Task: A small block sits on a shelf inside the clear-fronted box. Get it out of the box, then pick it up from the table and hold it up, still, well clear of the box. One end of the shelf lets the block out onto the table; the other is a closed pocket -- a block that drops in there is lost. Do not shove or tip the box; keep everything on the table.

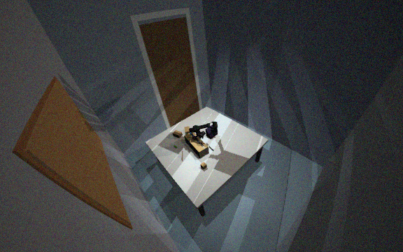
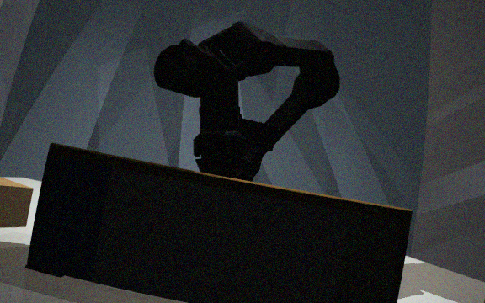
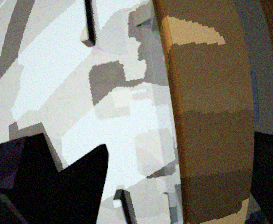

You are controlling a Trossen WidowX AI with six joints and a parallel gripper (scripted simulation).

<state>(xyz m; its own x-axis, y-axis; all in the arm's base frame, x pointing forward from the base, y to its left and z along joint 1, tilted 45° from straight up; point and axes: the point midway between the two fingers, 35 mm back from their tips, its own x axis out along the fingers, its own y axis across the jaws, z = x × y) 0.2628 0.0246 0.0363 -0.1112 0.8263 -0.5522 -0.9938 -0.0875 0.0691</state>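
The tan box lies 40 mm ahead of my gripper tip and 20 mm below it. Round my gripper tip: thin stick (310 mm ahead, 80 mm below, 10 mm to the left).
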